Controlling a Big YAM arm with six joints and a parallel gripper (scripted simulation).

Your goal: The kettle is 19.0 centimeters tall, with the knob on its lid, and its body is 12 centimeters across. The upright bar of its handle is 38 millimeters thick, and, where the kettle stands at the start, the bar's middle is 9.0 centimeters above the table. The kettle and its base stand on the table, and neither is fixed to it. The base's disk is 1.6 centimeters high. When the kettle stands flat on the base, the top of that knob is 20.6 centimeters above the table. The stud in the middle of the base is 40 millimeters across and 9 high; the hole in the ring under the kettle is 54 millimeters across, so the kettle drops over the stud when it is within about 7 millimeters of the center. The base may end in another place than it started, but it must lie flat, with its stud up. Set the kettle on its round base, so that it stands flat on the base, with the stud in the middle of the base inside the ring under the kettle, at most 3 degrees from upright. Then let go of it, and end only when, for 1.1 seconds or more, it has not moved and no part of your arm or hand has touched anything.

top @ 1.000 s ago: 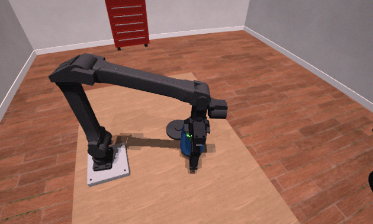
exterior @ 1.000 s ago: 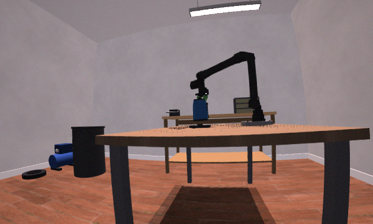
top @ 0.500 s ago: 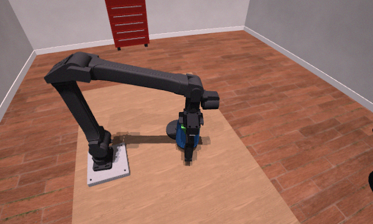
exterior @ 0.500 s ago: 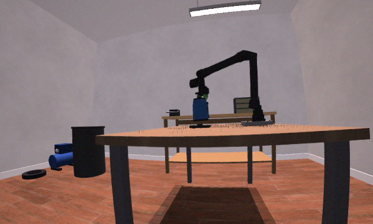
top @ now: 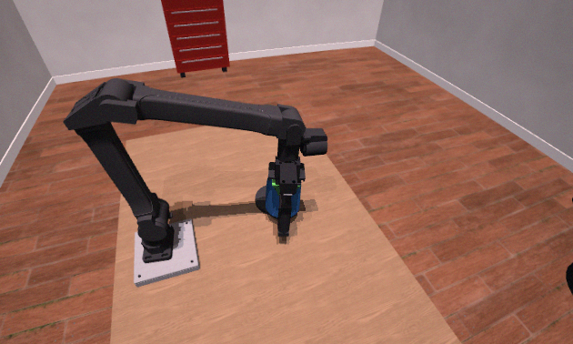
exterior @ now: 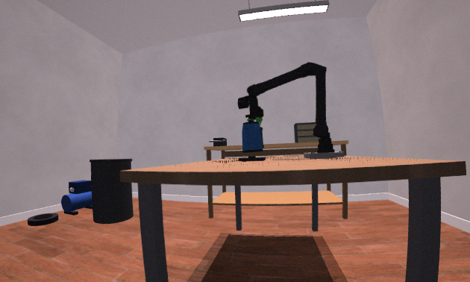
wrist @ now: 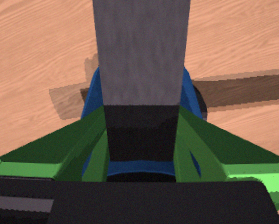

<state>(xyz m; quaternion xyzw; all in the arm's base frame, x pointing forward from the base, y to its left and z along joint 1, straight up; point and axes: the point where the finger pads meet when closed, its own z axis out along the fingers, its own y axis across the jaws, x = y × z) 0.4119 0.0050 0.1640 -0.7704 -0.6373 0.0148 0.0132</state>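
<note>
Right now my hand is 5 cm above the blue kettle and 3 cm to the right of it. From my hand the other things lie so: round dark base (18 cm below, 14 cm to the left, 1 cm behind).
</note>
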